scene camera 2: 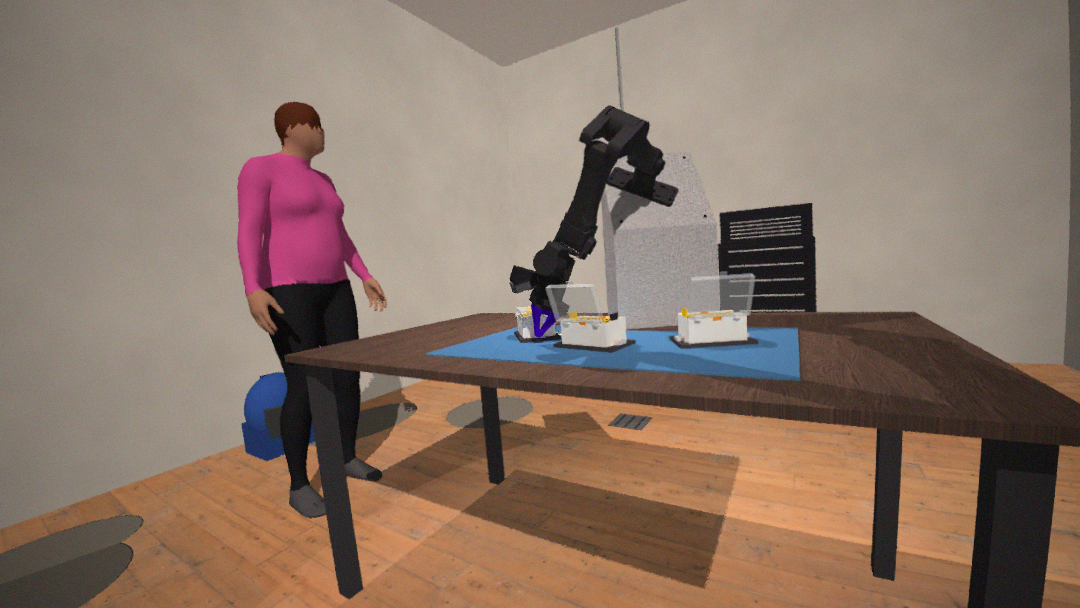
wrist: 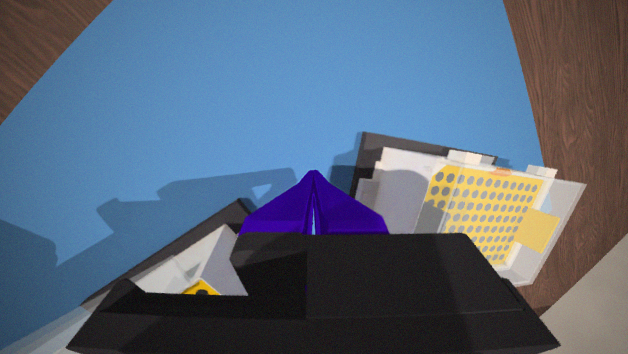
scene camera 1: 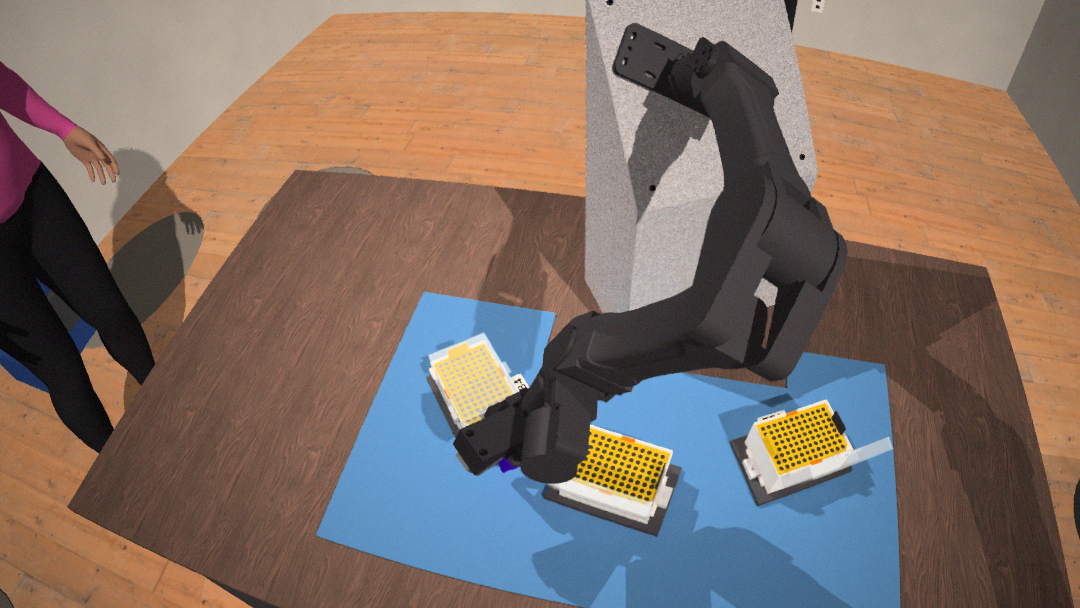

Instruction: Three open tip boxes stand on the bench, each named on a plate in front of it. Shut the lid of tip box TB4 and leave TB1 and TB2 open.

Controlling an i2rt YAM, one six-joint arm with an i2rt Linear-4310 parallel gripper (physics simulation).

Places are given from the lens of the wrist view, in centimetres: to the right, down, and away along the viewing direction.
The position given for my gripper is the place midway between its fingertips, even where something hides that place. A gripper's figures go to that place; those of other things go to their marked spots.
my gripper (wrist: 313, 177): 0, 0, 13
blue mat (wrist: 147, 125): -11, -4, 12
